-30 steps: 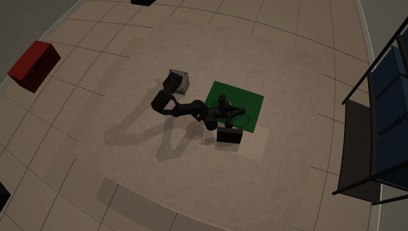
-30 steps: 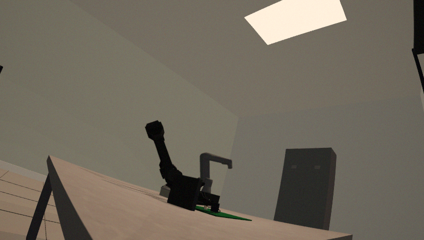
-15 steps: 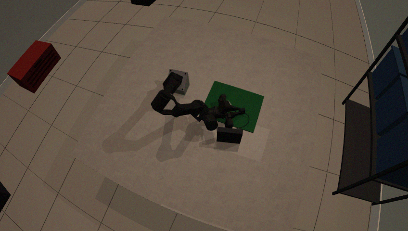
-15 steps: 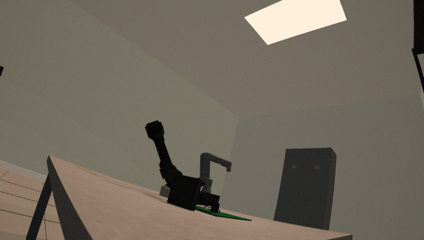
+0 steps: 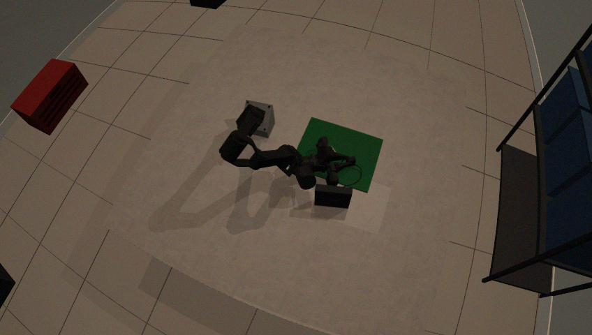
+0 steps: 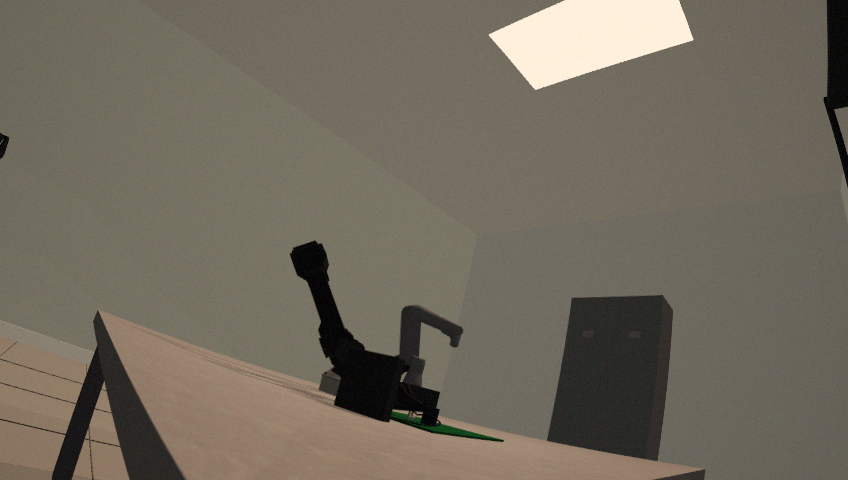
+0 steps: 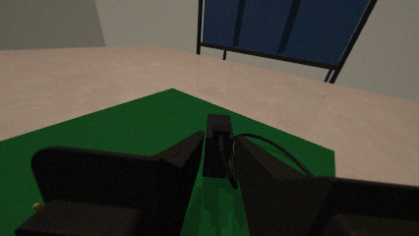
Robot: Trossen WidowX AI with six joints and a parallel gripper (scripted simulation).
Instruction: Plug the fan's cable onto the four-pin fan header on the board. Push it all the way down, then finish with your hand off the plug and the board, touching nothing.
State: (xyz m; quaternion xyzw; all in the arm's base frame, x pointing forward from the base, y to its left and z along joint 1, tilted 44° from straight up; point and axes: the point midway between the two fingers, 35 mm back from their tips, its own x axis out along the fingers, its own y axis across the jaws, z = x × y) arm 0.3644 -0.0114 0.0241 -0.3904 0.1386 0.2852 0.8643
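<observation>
The black fan cable plug is 10 mm below my gripper tip. Also, from my gripper tip: black fan 160 mm to the right, 20 mm above; green board 60 mm behind, 50 mm below, 30 mm to the left.
</observation>
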